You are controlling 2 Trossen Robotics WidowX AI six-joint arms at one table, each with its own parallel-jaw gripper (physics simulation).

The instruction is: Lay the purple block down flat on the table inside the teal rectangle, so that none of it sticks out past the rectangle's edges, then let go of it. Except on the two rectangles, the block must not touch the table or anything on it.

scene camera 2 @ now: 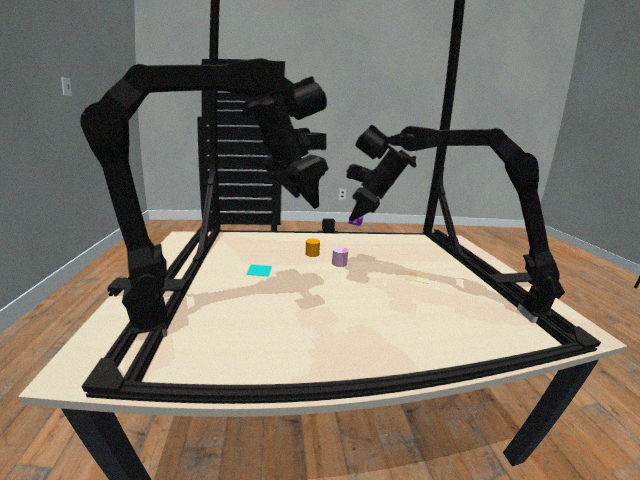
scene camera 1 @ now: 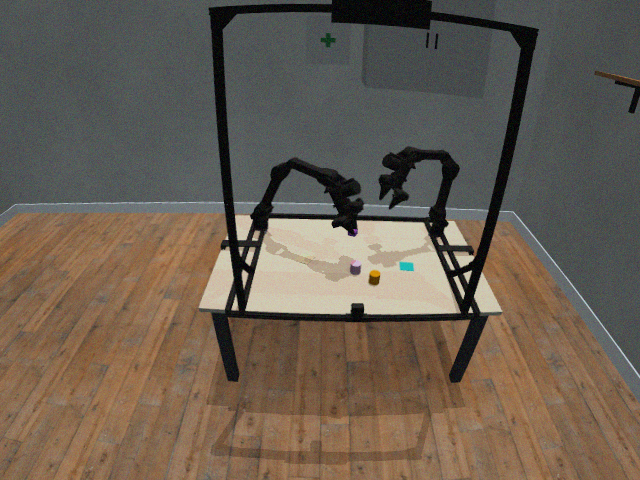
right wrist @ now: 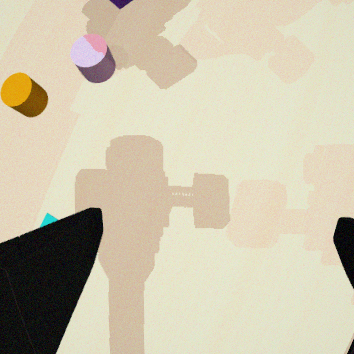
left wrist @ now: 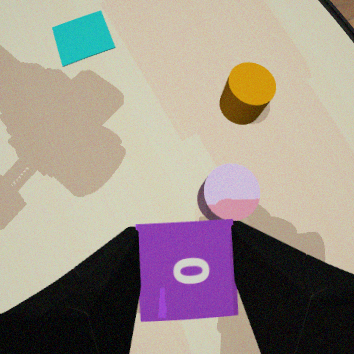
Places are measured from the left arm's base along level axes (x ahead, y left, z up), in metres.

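Where they show: left gripper, fingertip midpoint: (scene camera 2: 351, 218) (scene camera 1: 355, 232) (left wrist: 183, 235); right gripper, fingertip midpoint: (scene camera 2: 306, 202) (scene camera 1: 384, 204) (right wrist: 222, 225); left arm's base, link origin: (scene camera 2: 536, 309) (scene camera 1: 260, 227); right arm's base, link origin: (scene camera 2: 148, 321) (scene camera 1: 436, 233).
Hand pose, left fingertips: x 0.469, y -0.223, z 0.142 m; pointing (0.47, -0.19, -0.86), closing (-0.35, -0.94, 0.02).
Observation:
Each offset is from my left fingertips to the top centre of the thing. "spot": to the spot under its first point.
The purple block {dx -0.010, dy +0.004, dz +0.009 m} (scene camera 1: 352, 233) (scene camera 2: 356, 221) (left wrist: 188, 272) is held above the table by my left gripper (left wrist: 183, 235), which is shut on it; a white 0 shows on its face in the left wrist view. A purple corner {spot: dx +0.008, dy +0.014, dz -0.006 m} (right wrist: 120, 3) of it shows at the top of the right wrist view. The teal rectangle {spot: dx +0.243, dy +0.008, dz -0.160 m} (scene camera 1: 406, 266) (scene camera 2: 259, 270) (left wrist: 84, 38) lies on the table, apart from the block; in the right wrist view a finger hides most of the rectangle {spot: dx +0.220, dy -0.014, dz -0.160 m} (right wrist: 48, 220). My right gripper (scene camera 1: 393, 201) (right wrist: 222, 225) is open and empty, high above the table.
A pink cylinder {dx +0.013, dy -0.056, dz -0.115 m} (scene camera 1: 355, 267) (scene camera 2: 339, 257) (left wrist: 232, 192) (right wrist: 93, 58) stands near the block in the left wrist view. An orange cylinder {dx +0.094, dy -0.118, dz -0.116 m} (scene camera 1: 374, 277) (scene camera 2: 312, 248) (left wrist: 248, 93) (right wrist: 24, 95) stands beyond it. A pale yellow rectangle {spot: dx -0.209, dy +0.041, dz -0.160 m} (scene camera 2: 419, 280) lies on the table in scene camera 2.

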